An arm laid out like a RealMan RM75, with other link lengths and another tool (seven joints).
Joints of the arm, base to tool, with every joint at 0 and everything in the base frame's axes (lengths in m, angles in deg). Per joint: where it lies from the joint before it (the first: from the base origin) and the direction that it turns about. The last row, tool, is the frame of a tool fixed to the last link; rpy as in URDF.
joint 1: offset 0 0 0.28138 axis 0 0 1
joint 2: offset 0 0 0 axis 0 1 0
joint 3: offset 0 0 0.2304 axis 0 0 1
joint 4: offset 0 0 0 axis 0 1 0
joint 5: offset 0 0 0.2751 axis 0 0 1
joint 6: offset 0 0 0 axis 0 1 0
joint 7: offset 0 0 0.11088 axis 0 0 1
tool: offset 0.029 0.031 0.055 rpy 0 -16.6 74.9
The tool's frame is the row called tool.
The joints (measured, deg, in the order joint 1, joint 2, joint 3, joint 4, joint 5, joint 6, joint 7), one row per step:
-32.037, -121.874, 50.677, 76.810, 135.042, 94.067, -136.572
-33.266, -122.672, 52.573, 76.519, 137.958, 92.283, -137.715
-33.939, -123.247, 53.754, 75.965, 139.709, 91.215, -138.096
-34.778, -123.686, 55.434, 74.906, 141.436, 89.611, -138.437
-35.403, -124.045, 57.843, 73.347, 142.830, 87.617, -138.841
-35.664, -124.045, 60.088, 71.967, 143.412, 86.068, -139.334
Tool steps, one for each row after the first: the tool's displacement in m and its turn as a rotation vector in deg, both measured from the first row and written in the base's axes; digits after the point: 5 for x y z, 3 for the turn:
0.00602, 0.00599, -0.01314, -0.210, 2.488, 0.087
0.00839, 0.00860, -0.02308, -0.639, 3.955, 0.039
0.01127, 0.01219, -0.03548, -1.110, 5.701, -0.299
0.01329, 0.01479, -0.05163, -1.947, 7.496, -0.713
0.01383, 0.01580, -0.06440, -2.773, 8.784, -0.944

